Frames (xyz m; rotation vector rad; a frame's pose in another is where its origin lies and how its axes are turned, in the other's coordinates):
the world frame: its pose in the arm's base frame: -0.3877 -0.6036 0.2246 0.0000 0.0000 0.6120
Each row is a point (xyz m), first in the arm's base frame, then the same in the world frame.
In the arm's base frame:
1: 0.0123 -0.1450 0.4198
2: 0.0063 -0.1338 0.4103
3: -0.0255 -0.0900 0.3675
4: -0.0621 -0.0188 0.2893
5: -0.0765 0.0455 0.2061
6: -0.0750 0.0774 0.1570
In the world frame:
1: 0.5909 0.1456 0.1952
2: 0.5924 0.1582 0.1857
3: 0.5915 0.2123 0.1429
4: 0.6025 0.2916 0.0647
5: 0.6276 0.3525 -0.0185
6: 0.6472 0.3778 -0.0676

